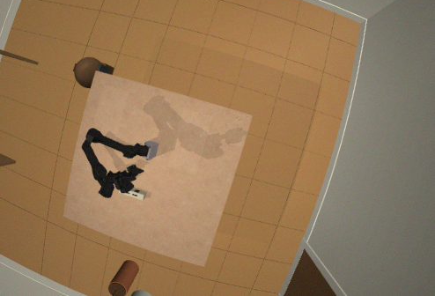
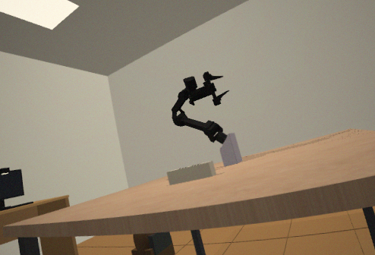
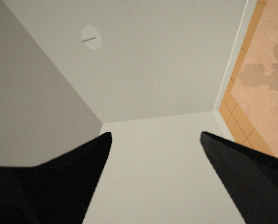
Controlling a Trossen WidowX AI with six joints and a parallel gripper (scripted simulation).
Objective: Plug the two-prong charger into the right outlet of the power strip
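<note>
The dark charger lies 40 cm below my gripper tip, 21 cm to the right of it and 18 cm ahead of it.
</note>
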